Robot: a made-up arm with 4 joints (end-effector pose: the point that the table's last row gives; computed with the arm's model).
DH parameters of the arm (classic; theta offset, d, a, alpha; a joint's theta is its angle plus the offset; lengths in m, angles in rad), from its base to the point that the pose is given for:
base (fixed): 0 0.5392 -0.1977 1.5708
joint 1: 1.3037 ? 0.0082 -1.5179
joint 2: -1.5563 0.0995 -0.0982 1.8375
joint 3: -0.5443 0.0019 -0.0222 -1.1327
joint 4: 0 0.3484 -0.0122 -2.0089
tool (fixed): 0.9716 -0.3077 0 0
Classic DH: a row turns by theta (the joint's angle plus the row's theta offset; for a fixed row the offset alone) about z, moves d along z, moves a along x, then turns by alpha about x.
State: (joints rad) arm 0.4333 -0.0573 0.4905 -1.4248
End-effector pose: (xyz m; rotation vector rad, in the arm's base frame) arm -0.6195 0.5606 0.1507 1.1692 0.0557 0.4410
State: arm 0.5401 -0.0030 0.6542 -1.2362
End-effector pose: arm -0.4866 0.6014 0.0837 1.0426 -0.1911 0.2248
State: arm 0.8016 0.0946 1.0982 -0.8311
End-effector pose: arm -0.1433 0.6274 0.0555 0.9041 -0.7278 -0.3570
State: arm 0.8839 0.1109 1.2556 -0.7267
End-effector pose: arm -0.0480 0.6252 0.0876 0.9264 -0.8624 -0.5513
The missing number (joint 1, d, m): -0.1966
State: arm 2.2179 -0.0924 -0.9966 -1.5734
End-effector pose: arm 0.1920 -0.1314 0.3348 -0.9187 -0.3998 1.2595
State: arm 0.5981 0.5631 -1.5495 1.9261
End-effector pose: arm 0.1196 0.0559 0.7601 -0.9495 -2.1257 0.7569
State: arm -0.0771 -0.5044 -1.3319 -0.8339
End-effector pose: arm -0.4644 0.0940 0.1258 0.7274 0.4509 1.6417
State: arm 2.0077 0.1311 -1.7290 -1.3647
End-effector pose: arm -0.0484 -0.2414 0.5931 -1.3529 0.1883 0.9401
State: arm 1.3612 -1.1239 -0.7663 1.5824
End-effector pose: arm 0.2083 0.1825 0.4309 0.6374 -2.0556 -0.7305
